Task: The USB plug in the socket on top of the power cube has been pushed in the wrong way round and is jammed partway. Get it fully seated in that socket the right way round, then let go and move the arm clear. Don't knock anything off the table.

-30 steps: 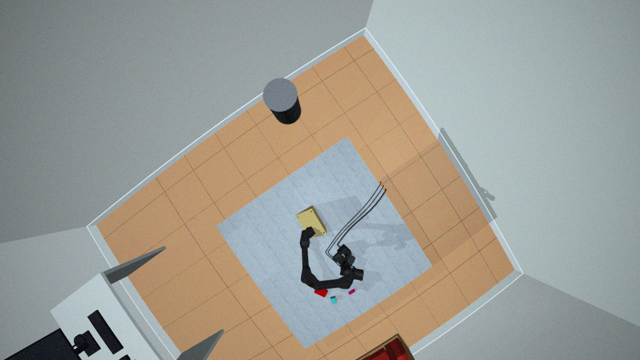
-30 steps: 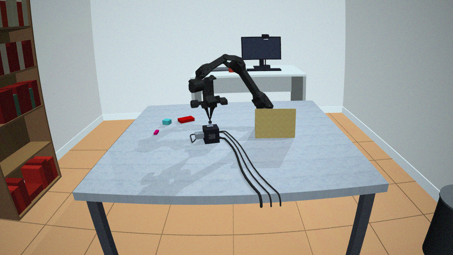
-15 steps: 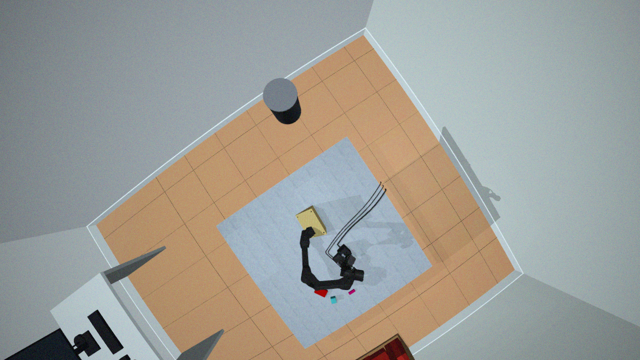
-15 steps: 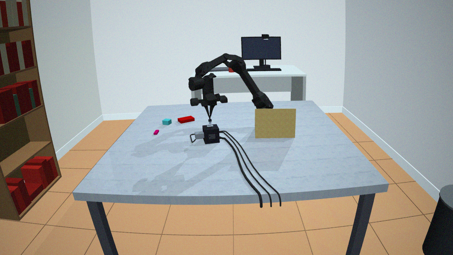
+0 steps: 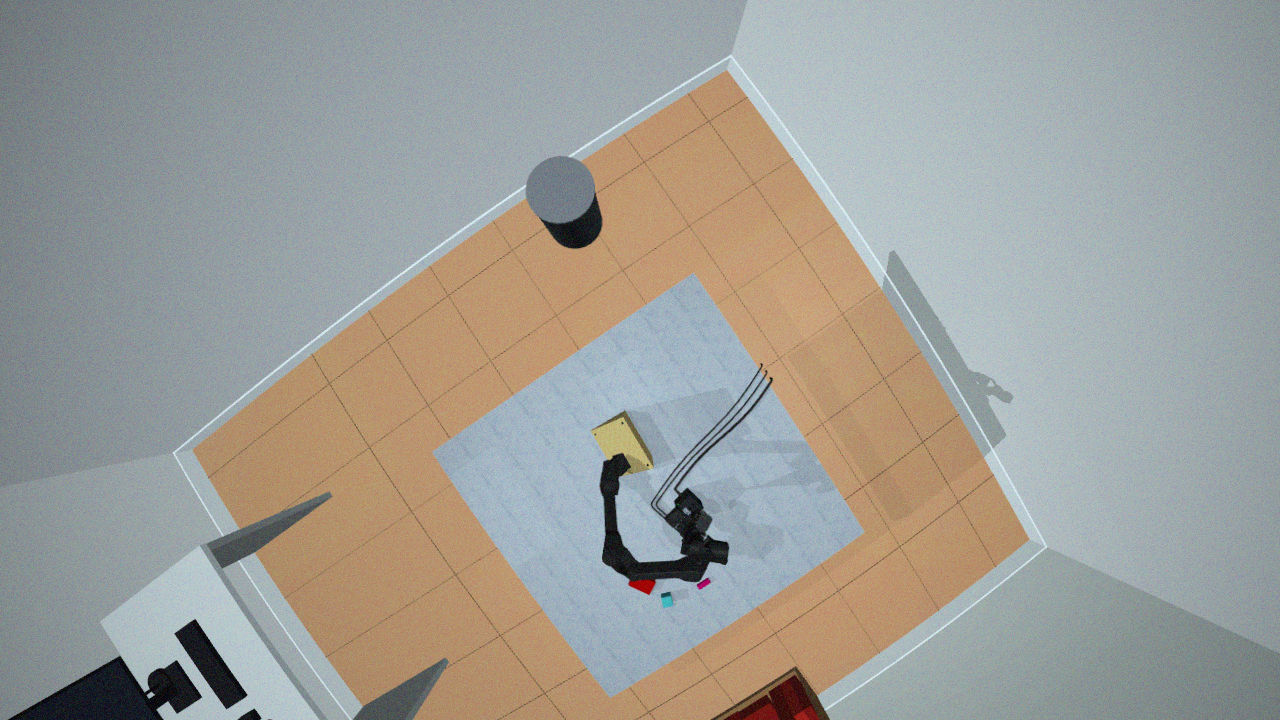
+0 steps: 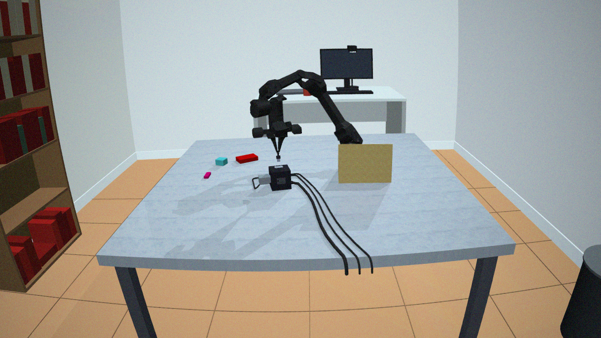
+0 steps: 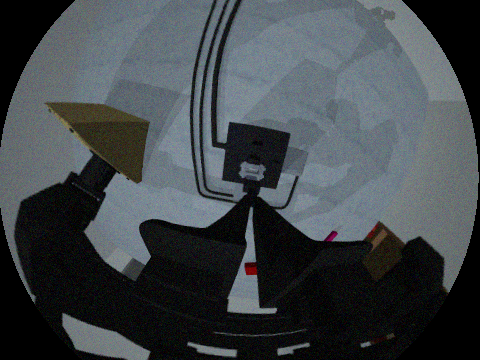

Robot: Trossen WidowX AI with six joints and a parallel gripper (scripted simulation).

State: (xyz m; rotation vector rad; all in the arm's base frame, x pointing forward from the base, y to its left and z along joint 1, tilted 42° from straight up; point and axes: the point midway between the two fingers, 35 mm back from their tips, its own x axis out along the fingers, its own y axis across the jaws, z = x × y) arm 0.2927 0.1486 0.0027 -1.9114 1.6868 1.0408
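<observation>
Right now my gripper tip is 2 cm above the USB plug. Round my gripper tip: red block: 20 cm ahead, 31 cm to the right, 12 cm below; then magenta piece: 34 cm ahead, 9 cm to the right, 13 cm below; then cyan cube: 31 cm ahead, 25 cm to the right, 12 cm below.
</observation>
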